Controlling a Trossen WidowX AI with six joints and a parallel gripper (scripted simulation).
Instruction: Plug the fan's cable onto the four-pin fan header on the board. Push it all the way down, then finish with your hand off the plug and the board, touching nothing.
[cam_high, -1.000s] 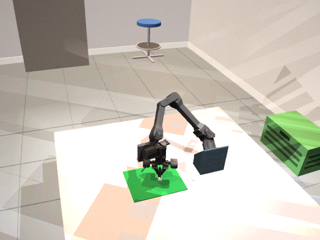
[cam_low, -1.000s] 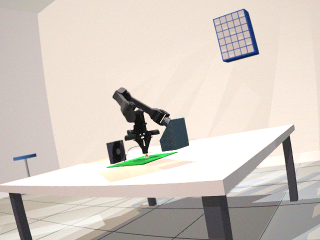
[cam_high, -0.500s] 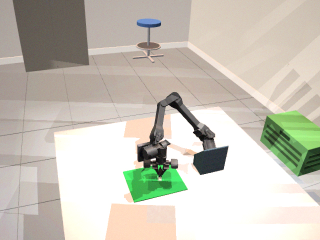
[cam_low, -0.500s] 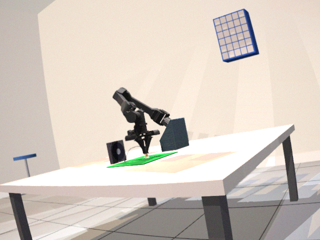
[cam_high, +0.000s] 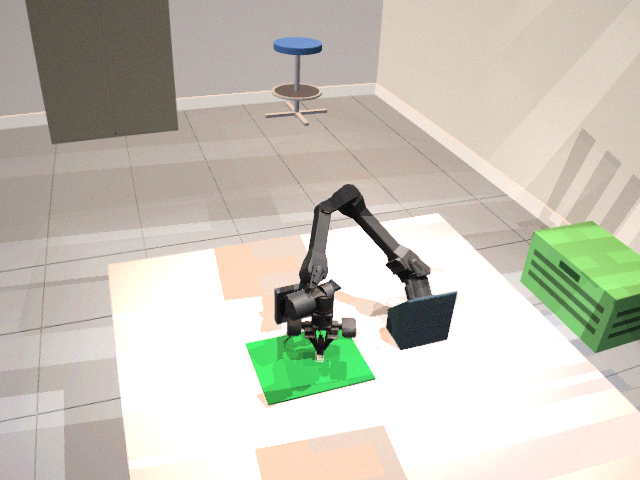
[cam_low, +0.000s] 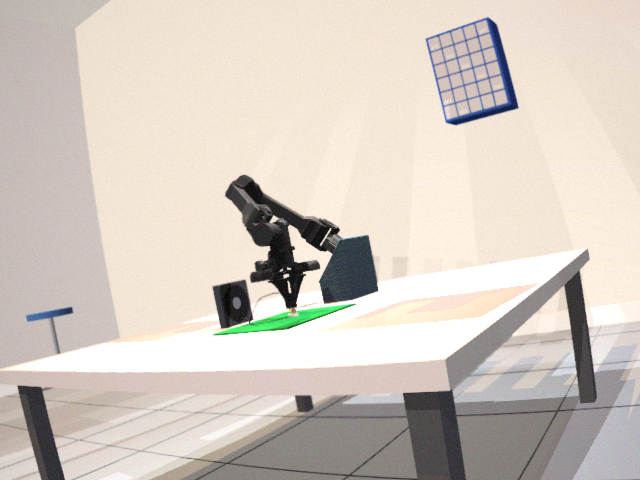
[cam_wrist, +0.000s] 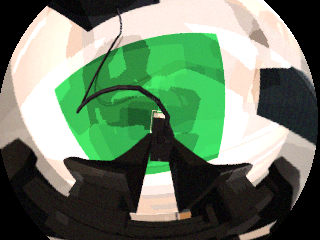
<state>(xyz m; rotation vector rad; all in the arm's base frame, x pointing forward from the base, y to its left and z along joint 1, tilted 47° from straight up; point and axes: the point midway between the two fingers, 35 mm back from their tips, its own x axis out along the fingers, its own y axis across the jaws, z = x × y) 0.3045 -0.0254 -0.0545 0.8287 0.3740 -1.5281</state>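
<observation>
Right now my gripper tip is 4 cm above the pale four-pin header. The rest, counted from my gripper tip: dark plug (1 cm above); green board (5 cm below, 3 cm ahead); black fan (19 cm to the right, 3 cm ahead, 2 cm above).
</observation>
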